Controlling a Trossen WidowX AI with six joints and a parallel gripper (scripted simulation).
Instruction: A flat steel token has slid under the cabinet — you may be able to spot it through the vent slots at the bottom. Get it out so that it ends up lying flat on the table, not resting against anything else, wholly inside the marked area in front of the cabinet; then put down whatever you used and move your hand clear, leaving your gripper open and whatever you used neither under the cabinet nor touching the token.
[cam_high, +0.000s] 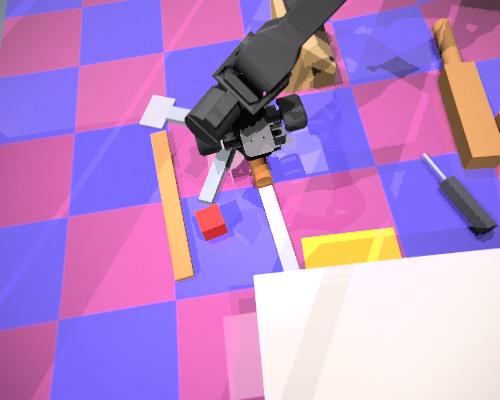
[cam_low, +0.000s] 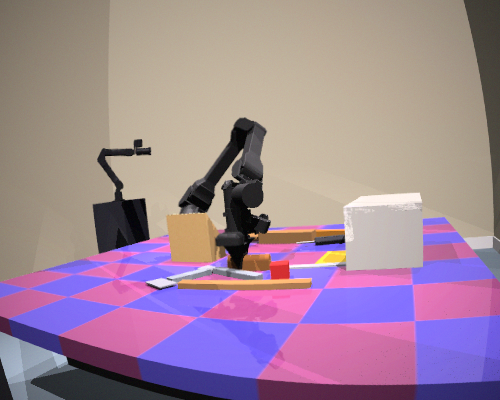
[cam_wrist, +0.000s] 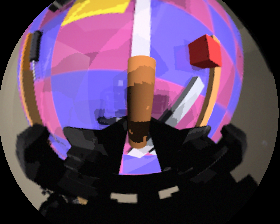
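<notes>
Right now the grey paddle-ended bar is 40 mm to the right of my gripper tip and 40 mm behind it. From my gripper tip the other things lie so: grey t-shaped tool (130 mm to the right, 130 mm behind); long wooden slat (170 mm to the right, 60 mm ahead); red cube (130 mm ahead, 100 mm to the right, 10 mm above).
</notes>
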